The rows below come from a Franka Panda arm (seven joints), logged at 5 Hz.
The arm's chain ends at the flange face. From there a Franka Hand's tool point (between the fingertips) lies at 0.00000 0.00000 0.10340 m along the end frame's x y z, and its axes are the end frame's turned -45 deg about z.
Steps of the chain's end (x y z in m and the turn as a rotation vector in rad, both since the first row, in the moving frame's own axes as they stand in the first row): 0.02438 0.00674 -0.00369 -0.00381 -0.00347 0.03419; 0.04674 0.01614 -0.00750 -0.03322 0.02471 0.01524; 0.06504 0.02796 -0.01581 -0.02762 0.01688 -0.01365; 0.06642 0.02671 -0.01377 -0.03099 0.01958 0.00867; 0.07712 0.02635 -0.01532 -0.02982 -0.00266 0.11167
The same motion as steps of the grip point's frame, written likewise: 0.01194 0.02202 -0.00369 -0.00024 -0.00515 0.03419; 0.02098 0.04869 -0.00759 -0.04096 -0.00602 0.01524; 0.02546 0.06902 -0.01586 -0.03147 -0.00759 -0.01365; 0.02723 0.06955 -0.01384 -0.03576 -0.00807 0.00867; 0.03342 0.07501 -0.01537 -0.01921 -0.02297 0.11167
